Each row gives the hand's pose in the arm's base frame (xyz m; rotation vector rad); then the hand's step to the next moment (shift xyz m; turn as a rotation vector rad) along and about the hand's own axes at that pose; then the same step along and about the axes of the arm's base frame.
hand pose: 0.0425 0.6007 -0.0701 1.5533 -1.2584 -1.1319
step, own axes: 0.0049 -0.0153 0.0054 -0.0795 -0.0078 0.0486
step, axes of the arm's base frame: -0.0009 -0.0026 -0.0167 -0.0526 0.0768 -0.0086
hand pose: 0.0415 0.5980 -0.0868 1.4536 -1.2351 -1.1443
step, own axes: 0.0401 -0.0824 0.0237 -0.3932 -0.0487 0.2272
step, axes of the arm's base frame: -0.0057 -0.0319 -0.0889 -0.2454 0.3820 -0.0499
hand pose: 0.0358 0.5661 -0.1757 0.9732 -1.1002 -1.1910
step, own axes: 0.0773 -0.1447 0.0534 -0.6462 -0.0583 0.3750
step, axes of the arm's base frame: -0.0792 -0.0958 -0.1196 -0.4004 0.6306 -0.0605
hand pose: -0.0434 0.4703 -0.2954 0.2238 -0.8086 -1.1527
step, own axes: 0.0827 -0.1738 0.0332 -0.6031 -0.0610 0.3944
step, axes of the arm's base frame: -0.1343 -0.1375 -0.0344 -0.4082 0.5963 -0.0288
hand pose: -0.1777 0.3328 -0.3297 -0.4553 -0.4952 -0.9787
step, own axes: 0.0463 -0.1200 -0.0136 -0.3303 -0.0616 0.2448
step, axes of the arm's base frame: -0.0796 -0.0964 0.0330 -0.2534 0.3294 0.0112
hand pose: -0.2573 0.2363 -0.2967 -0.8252 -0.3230 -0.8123
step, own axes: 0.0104 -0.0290 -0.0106 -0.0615 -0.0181 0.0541
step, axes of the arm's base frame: -0.0153 -0.0251 0.0140 -0.0518 0.0651 0.0111
